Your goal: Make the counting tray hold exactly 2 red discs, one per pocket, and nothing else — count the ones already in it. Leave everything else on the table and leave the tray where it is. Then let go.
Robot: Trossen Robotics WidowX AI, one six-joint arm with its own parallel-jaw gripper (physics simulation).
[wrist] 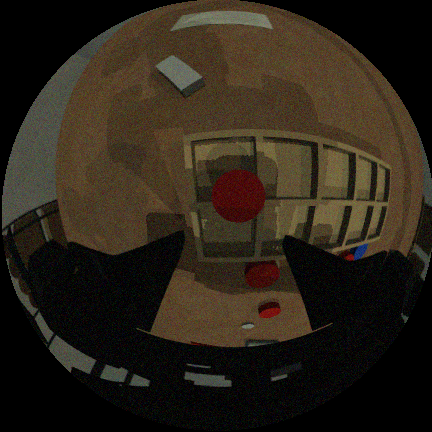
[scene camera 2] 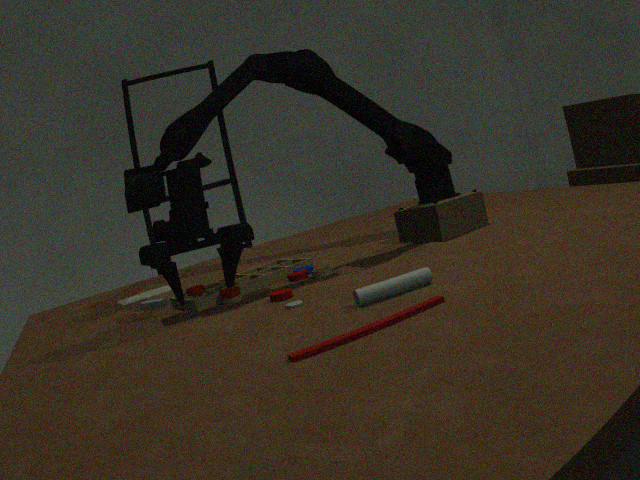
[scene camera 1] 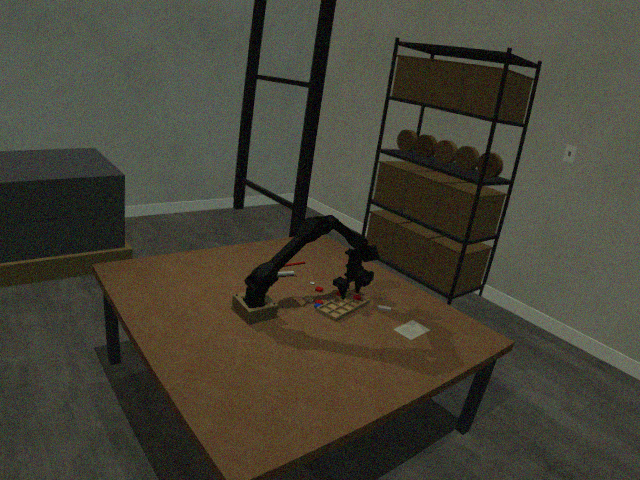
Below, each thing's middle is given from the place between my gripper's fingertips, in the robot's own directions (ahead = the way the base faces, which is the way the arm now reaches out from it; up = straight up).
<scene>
I see the wooden counting tray [scene camera 1: 337,308] 7 cm behind my hand and 6 cm to the right of it. The rest, counted from my hand: thin red rod [scene camera 2: 343,339] 37 cm to the left, 10 cm behind, 1 cm below; small white block [wrist: 183,77] 13 cm to the right, 9 cm ahead, 1 cm below.
</scene>
